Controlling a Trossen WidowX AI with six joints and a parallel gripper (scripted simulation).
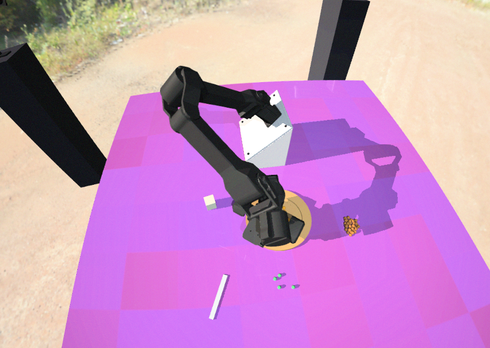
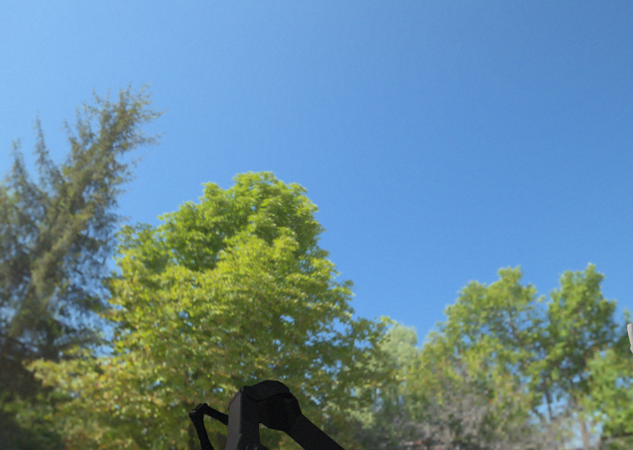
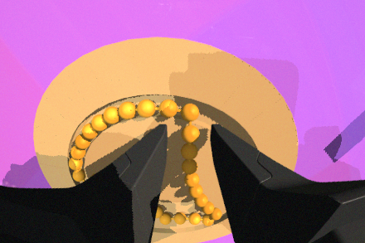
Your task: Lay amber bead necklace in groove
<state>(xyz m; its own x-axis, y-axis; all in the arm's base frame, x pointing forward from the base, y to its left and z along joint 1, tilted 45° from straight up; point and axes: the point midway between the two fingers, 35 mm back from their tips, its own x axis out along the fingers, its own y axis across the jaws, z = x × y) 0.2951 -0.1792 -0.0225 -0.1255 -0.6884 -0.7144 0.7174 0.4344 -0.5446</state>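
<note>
My gripper tip is now 50 mm to the right of the round tan bead board, 20 mm past it and 10 mm above it. Round my gripper tip: small cream cube 140 mm to the right, 120 mm behind; then white bar 170 mm to the right, 150 mm ahead, 10 mm below.
</note>
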